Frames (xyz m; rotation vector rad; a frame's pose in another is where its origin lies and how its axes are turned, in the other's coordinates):
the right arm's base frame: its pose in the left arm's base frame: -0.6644 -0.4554 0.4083 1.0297 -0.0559 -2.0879
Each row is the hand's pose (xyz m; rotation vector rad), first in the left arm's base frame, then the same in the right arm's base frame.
Working: the left arm's base frame: its pose in the right arm's base frame: -0.2762 -0.0378 -0.8590 -1.0297 0.0559 2.0879

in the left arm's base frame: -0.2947 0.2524 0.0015 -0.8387 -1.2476 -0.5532
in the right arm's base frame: -0.3407 -0.3971 -0.7276 0.0618 -1.6042 1.8505
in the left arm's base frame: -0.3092 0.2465 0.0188 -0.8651 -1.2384 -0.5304
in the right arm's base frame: -0.3428 -0.3961 -0.7044 0.0414 -1.6251 1.8699
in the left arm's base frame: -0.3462 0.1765 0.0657 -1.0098 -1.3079 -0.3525
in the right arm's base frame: -0.3133 -0.3547 -0.6276 0.0745 -1.7837 2.0168
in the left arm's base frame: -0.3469 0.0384 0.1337 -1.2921 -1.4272 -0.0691
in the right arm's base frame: -0.2650 -0.2360 -0.5423 0.1554 -2.1249 2.1994
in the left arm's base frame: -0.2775 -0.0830 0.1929 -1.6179 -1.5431 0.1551
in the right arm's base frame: -0.2471 -0.0876 -0.5158 -0.2273 2.1665 -1.8865
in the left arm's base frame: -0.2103 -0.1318 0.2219 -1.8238 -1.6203 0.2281
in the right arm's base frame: -0.2574 -0.0012 -0.5286 -0.2777 2.1691 -1.6187
